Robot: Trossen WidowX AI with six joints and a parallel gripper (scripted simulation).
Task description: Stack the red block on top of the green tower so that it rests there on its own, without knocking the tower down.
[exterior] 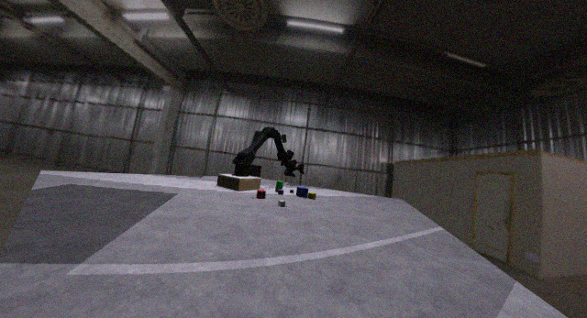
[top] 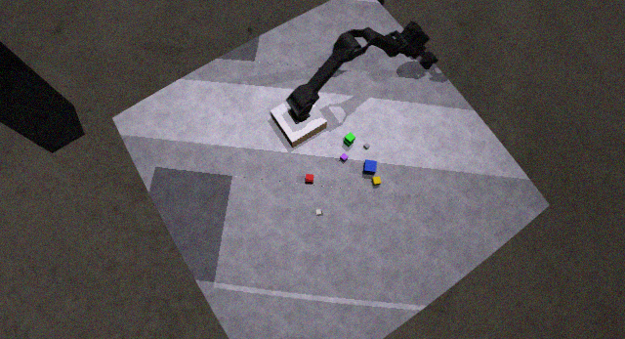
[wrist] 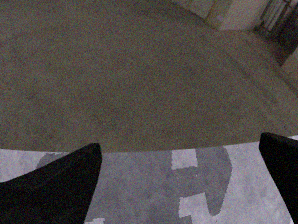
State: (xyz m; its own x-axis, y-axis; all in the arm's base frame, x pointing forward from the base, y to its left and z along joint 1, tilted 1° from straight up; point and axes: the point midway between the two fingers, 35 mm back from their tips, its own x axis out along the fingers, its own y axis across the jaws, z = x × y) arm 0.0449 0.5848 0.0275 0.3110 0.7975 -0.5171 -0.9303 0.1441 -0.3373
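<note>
My gripper tip is 180 mm short of the red block, 710 mm to the left of it and 70 mm above it. Round my gripper tip: purple block (170 mm ahead, 550 mm to the right, 70 mm below); then yellow block (310 mm ahead, 500 mm to the right, 70 mm below); then blue block (260 mm ahead, 490 mm to the right, 60 mm below).
</note>
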